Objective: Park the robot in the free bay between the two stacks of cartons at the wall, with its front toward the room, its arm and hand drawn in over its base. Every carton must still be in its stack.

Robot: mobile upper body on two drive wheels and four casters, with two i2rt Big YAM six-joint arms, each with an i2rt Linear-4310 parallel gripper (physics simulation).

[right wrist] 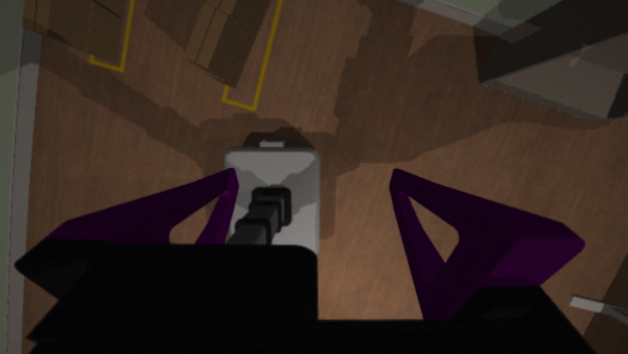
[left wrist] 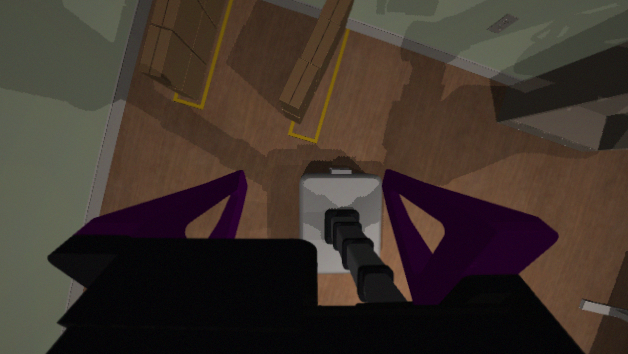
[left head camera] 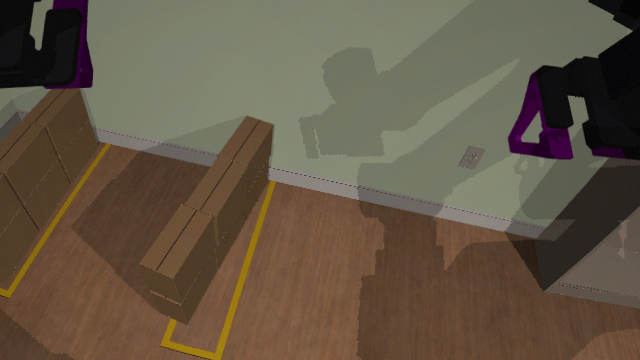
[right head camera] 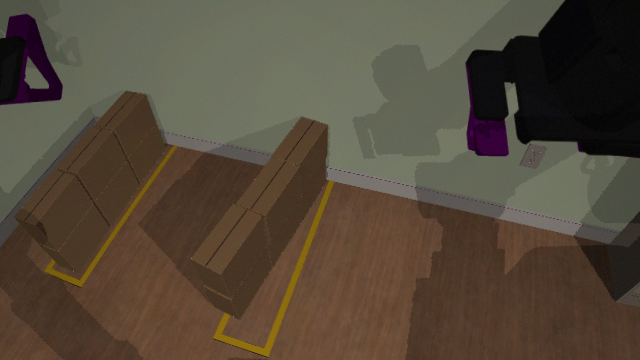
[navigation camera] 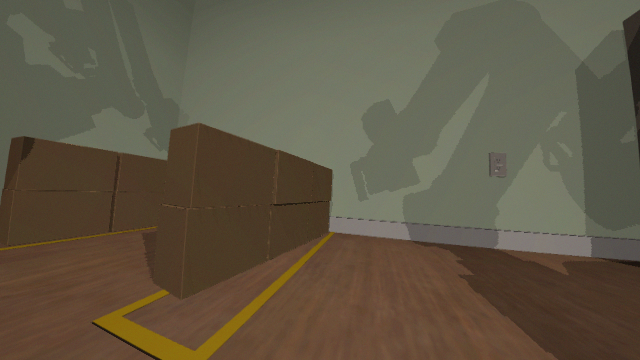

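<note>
The left carton stack (left head camera: pixel 37 165) (right head camera: pixel 100 170) (left wrist: pixel 185 50) (navigation camera: pixel 65 170) and the right carton stack (left head camera: pixel 197 265) (right head camera: pixel 245 260) (left wrist: pixel 310 65) (right wrist: pixel 225 45) (navigation camera: pixel 227 170) stand upright, two cartons high, at the far wall. The free bay (left head camera: pixel 125 225) (right head camera: pixel 185 225) is the shaded floor between them. The robot's pale base (left wrist: pixel 315 200) (right wrist: pixel 300 175) is outside the bay, near the right stack's front end. The navigation camera faces the wall, right of that stack. My left gripper (left wrist: pixel 314 177) and right gripper (right wrist: pixel 314 170) are open and empty, held high and apart; the base shows far below them.
Yellow floor lines (left head camera: pixel 245 270) (right head camera: pixel 295 270) (navigation camera: pixel 270 292) edge the stacks. A grey cabinet (left head camera: pixel 600 260) (left wrist: pixel 555 120) (right wrist: pixel 540 80) stands at the right. The far wall (navigation camera: pixel 280 75) has an outlet (left head camera: pixel 471 157) (navigation camera: pixel 497 164). A side wall (left wrist: pixel 45 175) runs along the left.
</note>
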